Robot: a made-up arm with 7 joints. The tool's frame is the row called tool.
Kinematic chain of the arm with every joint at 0, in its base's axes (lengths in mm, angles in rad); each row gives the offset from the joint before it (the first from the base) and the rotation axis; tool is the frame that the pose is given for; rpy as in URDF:
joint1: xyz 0 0 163 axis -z
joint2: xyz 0 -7 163 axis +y
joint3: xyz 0 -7 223 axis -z
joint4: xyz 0 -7 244 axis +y
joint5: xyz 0 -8 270 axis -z
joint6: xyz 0 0 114 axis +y
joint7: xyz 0 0 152 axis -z
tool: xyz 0 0 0 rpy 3.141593 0 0
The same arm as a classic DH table. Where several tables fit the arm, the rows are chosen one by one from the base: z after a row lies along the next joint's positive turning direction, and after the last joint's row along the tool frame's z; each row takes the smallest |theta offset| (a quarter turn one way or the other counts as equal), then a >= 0, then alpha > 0; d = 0 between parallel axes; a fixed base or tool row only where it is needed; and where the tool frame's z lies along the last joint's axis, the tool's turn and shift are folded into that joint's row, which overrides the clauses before.
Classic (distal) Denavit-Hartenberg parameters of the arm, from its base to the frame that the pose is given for. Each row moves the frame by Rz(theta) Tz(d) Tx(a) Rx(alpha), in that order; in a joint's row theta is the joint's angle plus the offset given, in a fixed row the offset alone. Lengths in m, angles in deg.
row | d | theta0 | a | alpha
base (fixed) | 0 | 0 | 0 | 180
joint1 | -0.326 | 0 | 0 | 90
joint2 | -0.014 | 0 | 0 | -90
joint3 | -0.467 | 0 | 0 | 90
joint4 | -0.015 | 0 | 0 | -90
joint5 | -0.384 | 0 | 0 | 90
joint6 | 0 | 0 | 0 | -90
joint7 | -0.152 | 0 | 0 | 0

